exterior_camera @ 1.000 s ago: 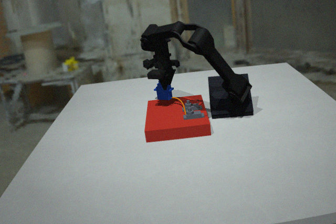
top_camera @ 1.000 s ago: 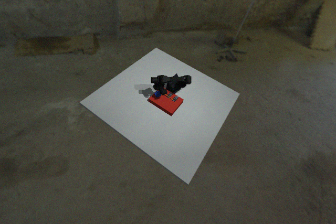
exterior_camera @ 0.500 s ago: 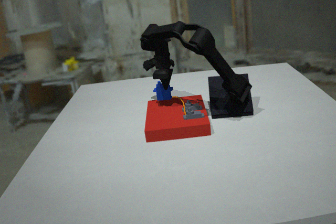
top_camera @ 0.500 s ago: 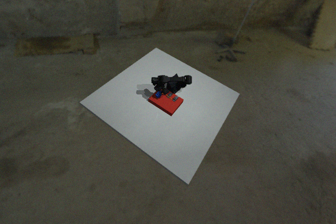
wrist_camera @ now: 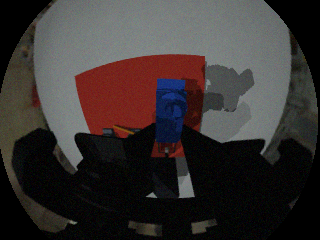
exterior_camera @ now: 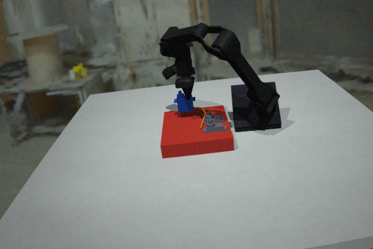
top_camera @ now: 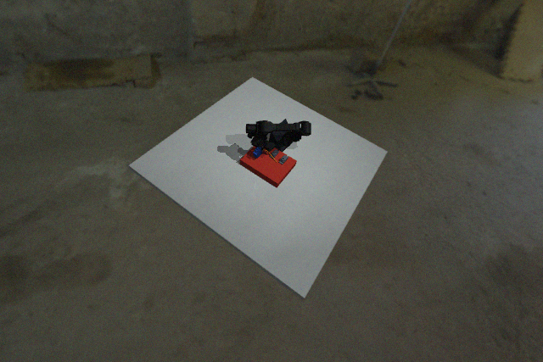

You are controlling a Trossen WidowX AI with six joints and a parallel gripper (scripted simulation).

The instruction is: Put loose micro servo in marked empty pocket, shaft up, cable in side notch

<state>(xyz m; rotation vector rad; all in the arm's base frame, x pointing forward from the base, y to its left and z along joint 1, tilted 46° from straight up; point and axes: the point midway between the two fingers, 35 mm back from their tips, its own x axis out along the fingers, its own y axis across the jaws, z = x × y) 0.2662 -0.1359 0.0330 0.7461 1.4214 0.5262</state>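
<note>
My gripper tip is now 100 mm above the deck, 70 mm to the right of it and 30 mm short of it.
</note>
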